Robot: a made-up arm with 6 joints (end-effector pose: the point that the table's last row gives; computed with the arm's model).
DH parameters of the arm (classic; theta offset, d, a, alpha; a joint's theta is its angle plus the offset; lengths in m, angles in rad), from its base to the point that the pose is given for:
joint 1: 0 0.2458 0 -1.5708
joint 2: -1.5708 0 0.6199 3.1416
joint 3: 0 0 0 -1.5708
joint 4: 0 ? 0 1.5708
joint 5: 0 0.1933 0 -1.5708
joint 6: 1.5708 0 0 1.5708
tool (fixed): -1.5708 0 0 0
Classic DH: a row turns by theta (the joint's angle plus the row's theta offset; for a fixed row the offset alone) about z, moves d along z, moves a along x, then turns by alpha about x.
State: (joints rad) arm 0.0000 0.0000 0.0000 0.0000 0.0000 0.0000
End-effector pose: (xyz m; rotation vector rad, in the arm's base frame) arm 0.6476 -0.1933 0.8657 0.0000 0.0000 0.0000
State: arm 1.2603 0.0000 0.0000 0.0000 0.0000 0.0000
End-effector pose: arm 0.3819 0.5576 0.8657 0.0000 0.0000 1.2603
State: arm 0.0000 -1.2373 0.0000 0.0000 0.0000 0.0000
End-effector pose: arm -0.3738 -0.1933 1.0606 0.0000 -1.2373 0.0000
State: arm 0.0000 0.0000 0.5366 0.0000 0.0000 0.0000
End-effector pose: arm 0.5566 -0.1933 1.1968 0.0000 -0.5366 0.0000
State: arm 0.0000 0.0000 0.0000 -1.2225 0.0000 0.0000
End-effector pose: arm 0.6476 -0.0660 0.6840 1.2225 0.0000 0.0000
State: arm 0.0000 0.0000 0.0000 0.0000 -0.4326 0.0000
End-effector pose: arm 0.6476 -0.1933 0.8657 0.0000 0.4326 0.0000
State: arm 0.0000 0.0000 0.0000 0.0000 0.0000 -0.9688
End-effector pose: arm 0.6476 -0.1933 0.8657 0.9688 0.0000 0.0000
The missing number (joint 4, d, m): -0.6476
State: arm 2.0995 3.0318 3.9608 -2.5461 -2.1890 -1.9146
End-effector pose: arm -0.4118 0.3877 0.0835 1.7714 -1.6324 -0.8371
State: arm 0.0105 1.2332 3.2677 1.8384 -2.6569 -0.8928
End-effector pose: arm 0.1280 0.0525 0.9470 2.0110 -0.1975 -1.5820
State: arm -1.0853 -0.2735 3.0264 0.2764 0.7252 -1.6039
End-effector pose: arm -0.5372 0.6196 0.6885 -1.9844 -1.3455 1.8507
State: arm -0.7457 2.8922 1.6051 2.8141 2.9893 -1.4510
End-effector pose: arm 0.4136 -0.1329 -0.9592 1.8918 0.8094 2.3644
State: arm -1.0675 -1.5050 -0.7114 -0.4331 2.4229 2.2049
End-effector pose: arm -0.2051 0.0087 0.6913 0.1731 0.7908 2.2191
